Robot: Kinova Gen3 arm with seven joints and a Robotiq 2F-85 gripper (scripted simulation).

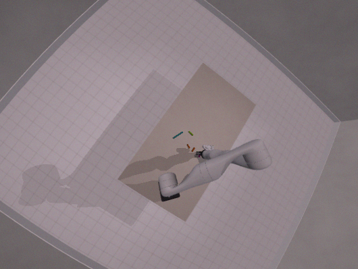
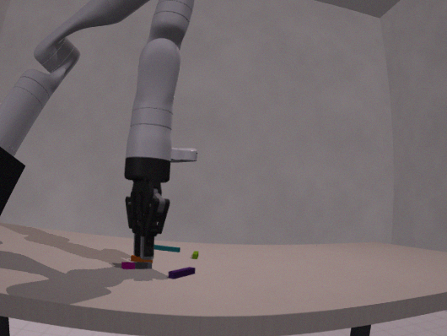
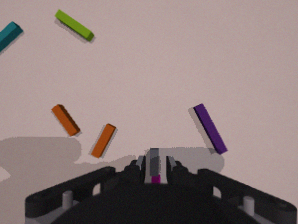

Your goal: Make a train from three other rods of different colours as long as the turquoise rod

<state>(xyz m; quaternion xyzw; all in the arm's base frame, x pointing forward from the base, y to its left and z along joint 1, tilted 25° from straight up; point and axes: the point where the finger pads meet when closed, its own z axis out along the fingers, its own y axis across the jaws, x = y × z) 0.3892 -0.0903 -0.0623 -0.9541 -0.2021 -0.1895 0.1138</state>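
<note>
Right now the grey rod is 30 mm below my hand. The rest, counted from my hand: lime rod (100 mm ahead, 160 mm to the left, 30 mm below); purple rod (60 mm ahead, 40 mm to the right, 30 mm below); magenta rod (20 mm behind, 10 mm to the right, 30 mm below).
</note>
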